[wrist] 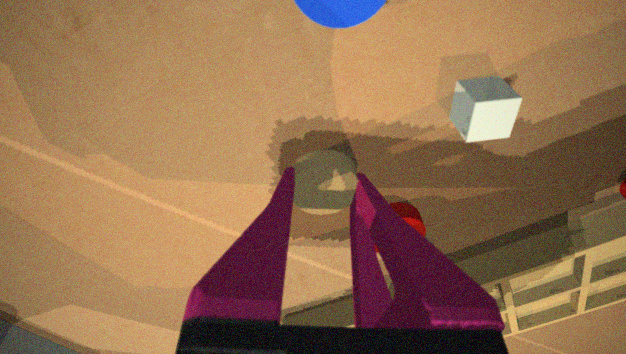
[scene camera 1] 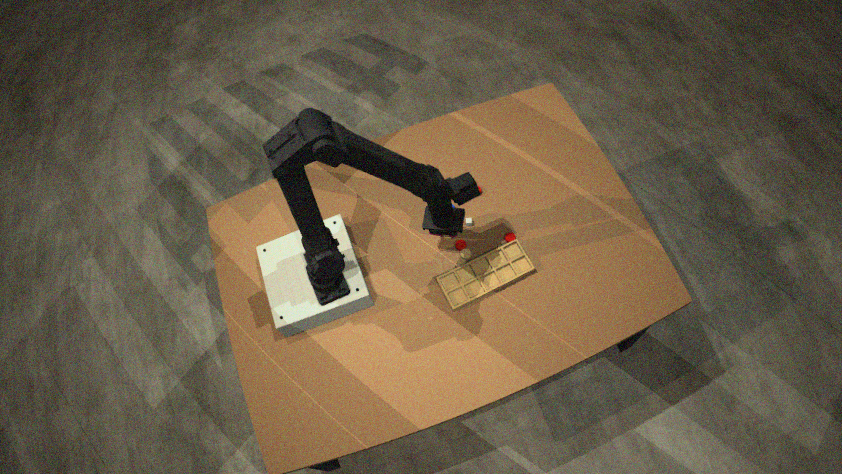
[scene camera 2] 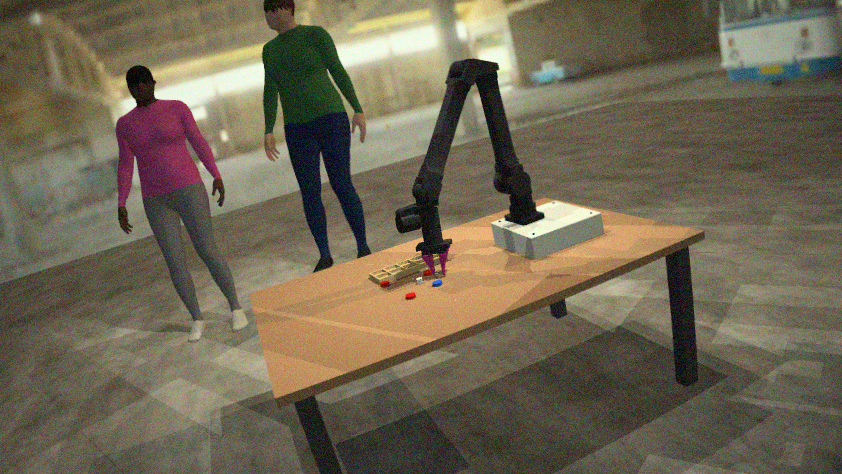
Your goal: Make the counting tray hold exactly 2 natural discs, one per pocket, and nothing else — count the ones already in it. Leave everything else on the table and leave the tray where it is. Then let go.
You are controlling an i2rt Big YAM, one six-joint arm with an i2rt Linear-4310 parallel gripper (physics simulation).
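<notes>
My gripper (scene camera 2: 438, 274) (wrist: 323, 180) points down, low over the table, shut on a natural disc (wrist: 324, 192). The disc looks greyish in shadow between the magenta fingertips. The fingertips are hidden in scene camera 1. Another natural disc (scene camera 1: 465, 254) lies on the table against or very near the tray's long side, beside a red disc (scene camera 1: 460, 244) (wrist: 412, 222). The counting tray (scene camera 1: 493, 289) (wrist: 582, 285) is wooden, with two rows of pockets. I can make out no disc in its pockets in scene camera 1, though shadow covers part of it.
A white cube (scene camera 1: 469, 221) (scene camera 2: 419, 280) (wrist: 492, 120) and a blue disc (scene camera 2: 436, 283) (wrist: 340, 12) lie near the gripper. A second red disc (scene camera 1: 510, 237) (scene camera 2: 384, 283) lies by the tray's far corner. A third red disc (scene camera 2: 410, 296) lies farther from the tray. Two people stand beyond the table.
</notes>
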